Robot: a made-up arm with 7 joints.
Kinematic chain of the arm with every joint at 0, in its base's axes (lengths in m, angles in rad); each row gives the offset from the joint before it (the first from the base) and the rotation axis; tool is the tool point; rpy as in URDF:
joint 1: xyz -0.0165 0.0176 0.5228 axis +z
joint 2: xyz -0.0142 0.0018 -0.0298 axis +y
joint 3: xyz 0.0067 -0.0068 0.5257 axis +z
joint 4: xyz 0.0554 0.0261 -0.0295 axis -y
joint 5: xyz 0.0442 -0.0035 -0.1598 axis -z
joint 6: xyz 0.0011 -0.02 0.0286 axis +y
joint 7: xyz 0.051 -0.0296 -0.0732 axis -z
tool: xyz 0.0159 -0.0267 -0.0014 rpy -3.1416 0 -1.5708
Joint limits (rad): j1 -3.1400..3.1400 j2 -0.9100..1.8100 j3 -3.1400..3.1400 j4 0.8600..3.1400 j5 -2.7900..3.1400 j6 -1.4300..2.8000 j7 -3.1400..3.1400
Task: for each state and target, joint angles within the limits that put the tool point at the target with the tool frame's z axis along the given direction. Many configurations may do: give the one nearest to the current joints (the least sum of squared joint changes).
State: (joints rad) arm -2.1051 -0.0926 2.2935 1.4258 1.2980 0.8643 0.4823
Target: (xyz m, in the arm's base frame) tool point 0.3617 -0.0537 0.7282 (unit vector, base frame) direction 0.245 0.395 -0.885
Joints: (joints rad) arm -2.8895 -0.5512 2.2773 1.1989 1.0463 1.1198 0.4018
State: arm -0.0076 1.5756 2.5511 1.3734 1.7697 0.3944 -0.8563
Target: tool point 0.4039 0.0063 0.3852 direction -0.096 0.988 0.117
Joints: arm -0.5879 1.7067 1.6850 0.8600 1.2767 -0.0596 -1.0132
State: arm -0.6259 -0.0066 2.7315 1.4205 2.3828 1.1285 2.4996
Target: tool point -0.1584 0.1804 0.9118 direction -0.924 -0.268 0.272
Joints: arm -0.8894 -0.0329 2.5930 0.8854 1.7014 1.8723 2.4086
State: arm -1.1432 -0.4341 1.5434 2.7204 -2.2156 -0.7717 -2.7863
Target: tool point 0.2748 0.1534 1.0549 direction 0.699 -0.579 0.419
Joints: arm -2.1117 -0.5008 0.9176 2.4629 -2.6295 -0.6349 -2.8226
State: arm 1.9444 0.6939 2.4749 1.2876 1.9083 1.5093 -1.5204
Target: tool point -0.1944 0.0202 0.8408 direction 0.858 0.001 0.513
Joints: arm 2.4085 0.8852 2.1836 0.8600 1.4357 1.4683 -0.6615
